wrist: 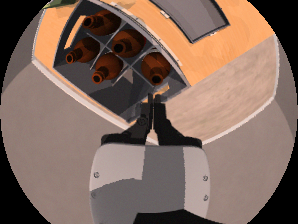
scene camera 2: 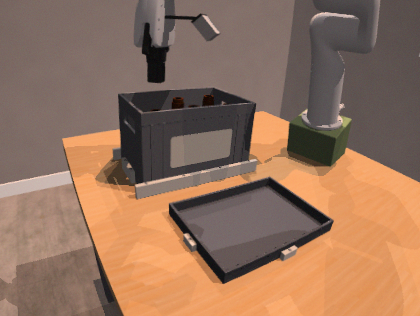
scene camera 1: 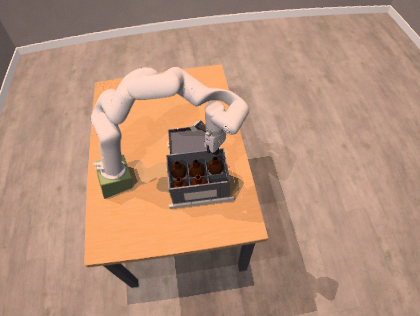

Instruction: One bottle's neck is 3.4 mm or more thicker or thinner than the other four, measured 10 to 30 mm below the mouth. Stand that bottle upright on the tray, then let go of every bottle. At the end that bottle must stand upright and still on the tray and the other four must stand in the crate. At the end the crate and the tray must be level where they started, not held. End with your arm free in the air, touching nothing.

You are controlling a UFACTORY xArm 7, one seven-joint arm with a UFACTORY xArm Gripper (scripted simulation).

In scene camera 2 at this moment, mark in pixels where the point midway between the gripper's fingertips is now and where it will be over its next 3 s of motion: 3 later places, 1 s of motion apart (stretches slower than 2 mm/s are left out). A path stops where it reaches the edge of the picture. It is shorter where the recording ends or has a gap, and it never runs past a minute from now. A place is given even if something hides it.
My gripper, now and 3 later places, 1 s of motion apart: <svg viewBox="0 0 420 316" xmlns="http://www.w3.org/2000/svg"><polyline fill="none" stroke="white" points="156,82 157,85 157,100 156,103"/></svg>
